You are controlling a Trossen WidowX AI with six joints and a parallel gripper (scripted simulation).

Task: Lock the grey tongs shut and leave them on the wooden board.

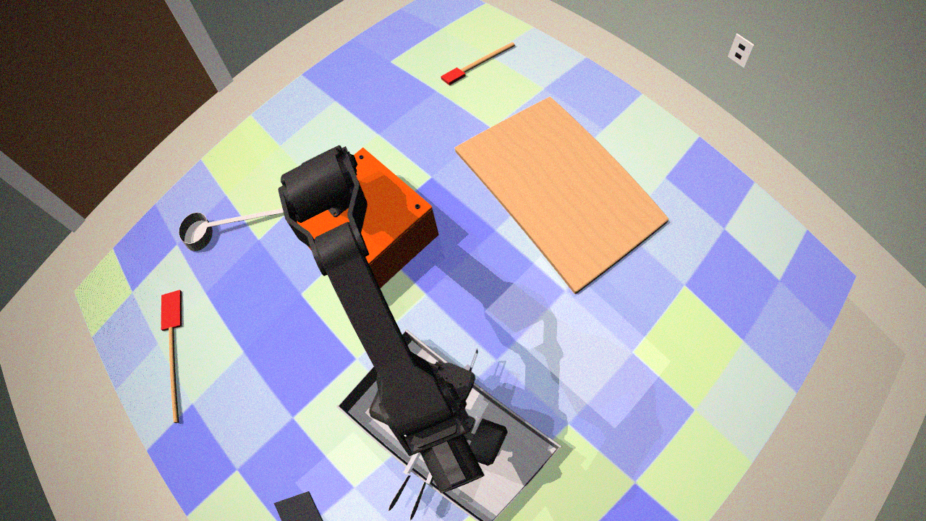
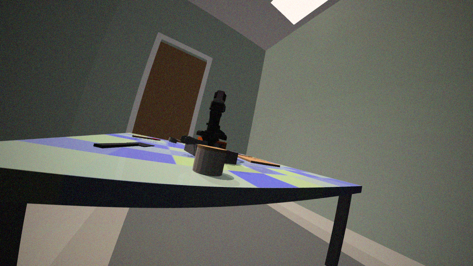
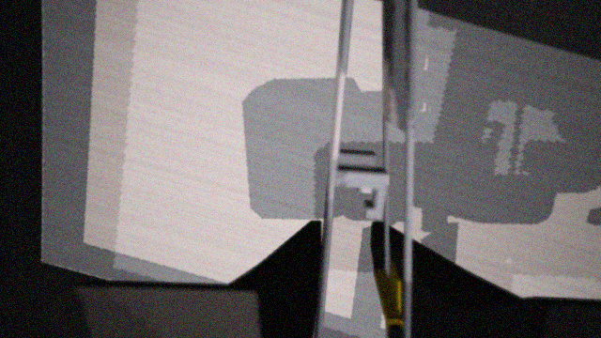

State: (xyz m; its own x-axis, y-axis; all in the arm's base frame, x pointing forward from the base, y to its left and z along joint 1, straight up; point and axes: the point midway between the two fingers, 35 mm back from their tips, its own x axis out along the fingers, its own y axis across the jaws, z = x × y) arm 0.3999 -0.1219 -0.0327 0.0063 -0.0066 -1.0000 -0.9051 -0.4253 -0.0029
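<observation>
Now: gripper tip 10 mm short of the roasting tin. Also, from my gripper tip: wooden board: 450 mm to the left, 190 mm behind, 20 mm below; yellow lock piece: 40 mm above, 10 mm to the left, 10 mm ahead; flat dark object: 330 mm to the right, 60 mm ahead, 30 mm below.
</observation>
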